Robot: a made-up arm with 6 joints. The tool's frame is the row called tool.
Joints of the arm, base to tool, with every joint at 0 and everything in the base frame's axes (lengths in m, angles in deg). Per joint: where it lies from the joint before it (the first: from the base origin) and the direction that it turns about. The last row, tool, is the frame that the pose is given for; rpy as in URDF.
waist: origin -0.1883 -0.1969 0.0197 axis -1 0 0
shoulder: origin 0.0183 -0.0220 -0.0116 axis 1 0 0
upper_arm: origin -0.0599 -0.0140 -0.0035 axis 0 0 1
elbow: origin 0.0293 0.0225 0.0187 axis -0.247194 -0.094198 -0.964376
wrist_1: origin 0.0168 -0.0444 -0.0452 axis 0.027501 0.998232 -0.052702
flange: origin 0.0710 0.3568 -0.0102 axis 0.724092 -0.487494 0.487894
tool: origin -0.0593 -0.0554 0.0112 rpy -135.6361 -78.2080 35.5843
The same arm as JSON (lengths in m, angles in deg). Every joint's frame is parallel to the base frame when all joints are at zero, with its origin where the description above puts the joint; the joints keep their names.
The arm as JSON. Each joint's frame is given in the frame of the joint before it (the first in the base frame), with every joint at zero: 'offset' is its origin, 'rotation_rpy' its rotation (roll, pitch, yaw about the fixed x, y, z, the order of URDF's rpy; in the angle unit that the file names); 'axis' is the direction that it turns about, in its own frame. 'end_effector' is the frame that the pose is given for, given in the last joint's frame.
{"length_unit": "m", "angle_unit": "deg", "chain": [
  {"id": "waist", "offset": [-0.1883, -0.1969, 0.0197], "rotation_rpy": [0.0, 0.0, 0.0], "axis": [-1.0, 0.0, 0.0]},
  {"id": "shoulder", "offset": [0.0183, -0.022, -0.0116], "rotation_rpy": [0.0, 0.0, 0.0], "axis": [1.0, 0.0, 0.0]},
  {"id": "upper_arm", "offset": [-0.0599, -0.014, -0.0035], "rotation_rpy": [0.0, 0.0, 0.0], "axis": [0.0, 0.0, 1.0]},
  {"id": "elbow", "offset": [0.0293, 0.0225, 0.0187], "rotation_rpy": [0.0, 0.0, 0.0], "axis": [-0.247194, -0.094198, -0.964376]},
  {"id": "wrist_1", "offset": [0.0168, -0.0444, -0.0452], "rotation_rpy": [0.0, 0.0, 0.0], "axis": [0.027501, 0.998232, -0.052702]},
  {"id": "flange", "offset": [0.071, 0.3568, -0.0102], "rotation_rpy": [0.0, 0.0, 0.0], "axis": [0.724092, -0.487494, 0.487894]}
], "end_effector": {"offset": [-0.0593, -0.0554, 0.0112], "rotation_rpy": [-135.64, -78.21, 35.58]}}

